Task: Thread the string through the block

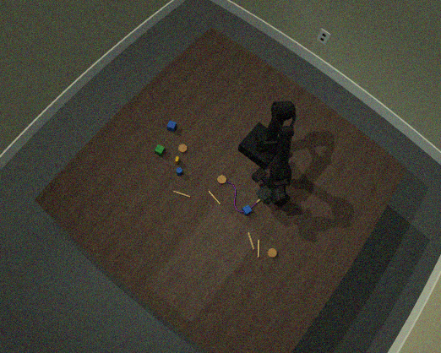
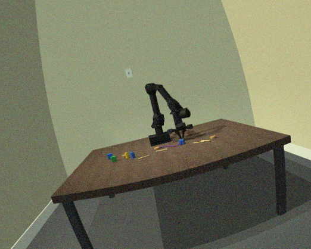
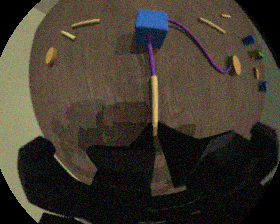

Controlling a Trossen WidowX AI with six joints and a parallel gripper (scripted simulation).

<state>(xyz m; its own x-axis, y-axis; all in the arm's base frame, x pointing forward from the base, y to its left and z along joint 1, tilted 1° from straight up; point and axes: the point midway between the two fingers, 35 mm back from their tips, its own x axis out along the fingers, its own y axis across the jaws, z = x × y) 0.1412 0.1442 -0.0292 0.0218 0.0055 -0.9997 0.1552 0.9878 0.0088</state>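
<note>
Now: gripper tip 40 mm short of the thin stick, 10 mm to the left of it and 10 mm below it. From my gripper tip the other things lie so: green cube 490 mm to the right, 160 mm ahead, 20 mm above; round wooden button 190 mm to the right, 80 mm ahead, 10 mm above; yellow block 400 mm to the right, 140 mm ahead, 20 mm above.
</note>
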